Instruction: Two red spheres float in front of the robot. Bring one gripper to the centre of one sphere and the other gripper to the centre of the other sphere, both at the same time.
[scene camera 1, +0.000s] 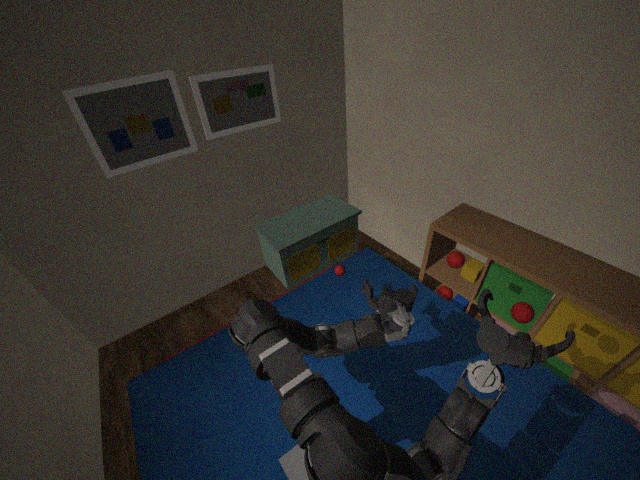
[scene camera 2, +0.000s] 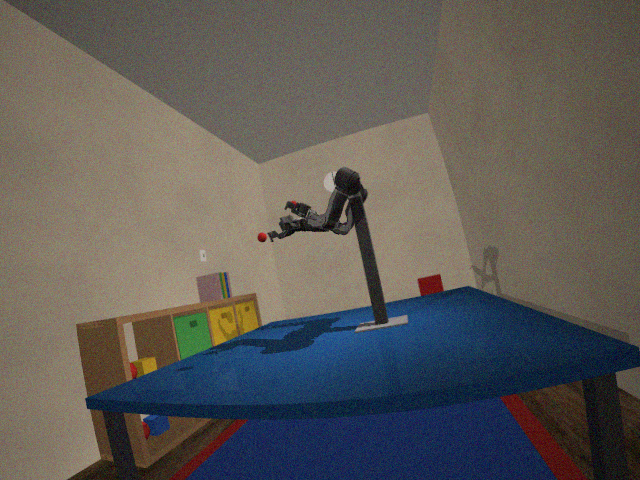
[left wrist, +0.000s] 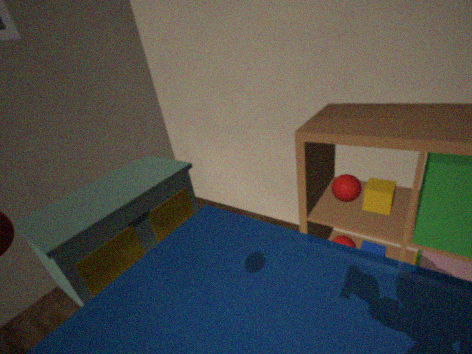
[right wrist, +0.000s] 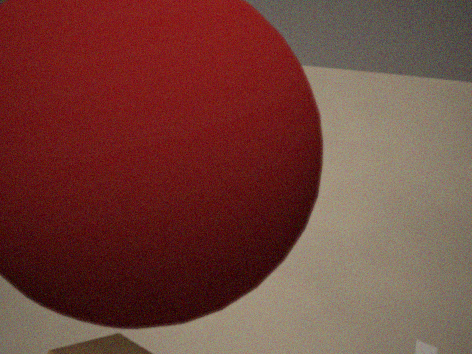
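Observation:
One red sphere (scene camera 1: 339, 270) (scene camera 2: 262, 237) floats to the left of my left gripper (scene camera 1: 390, 285) in scene camera 1; its dark edge shows at the far left of the left wrist view (left wrist: 4, 233). My left gripper is open and empty, apart from that sphere; in scene camera 2 a finger is close beside it. The other red sphere (scene camera 1: 522, 312) (scene camera 2: 294, 203) appears between the spread fingers of my right gripper (scene camera 1: 529, 311), which is open. This sphere fills much of the right wrist view (right wrist: 150, 160). The fingers do not show in either wrist view.
A wooden shelf (scene camera 1: 537, 242) (left wrist: 395, 117) at the right holds red balls (scene camera 1: 455, 259) (left wrist: 346, 188), a yellow block (scene camera 1: 471, 269) (left wrist: 379, 196) and coloured bins. A teal cabinet (scene camera 1: 310, 219) (left wrist: 110, 187) stands in the corner. The blue table top (scene camera 2: 392, 361) lies below the arms.

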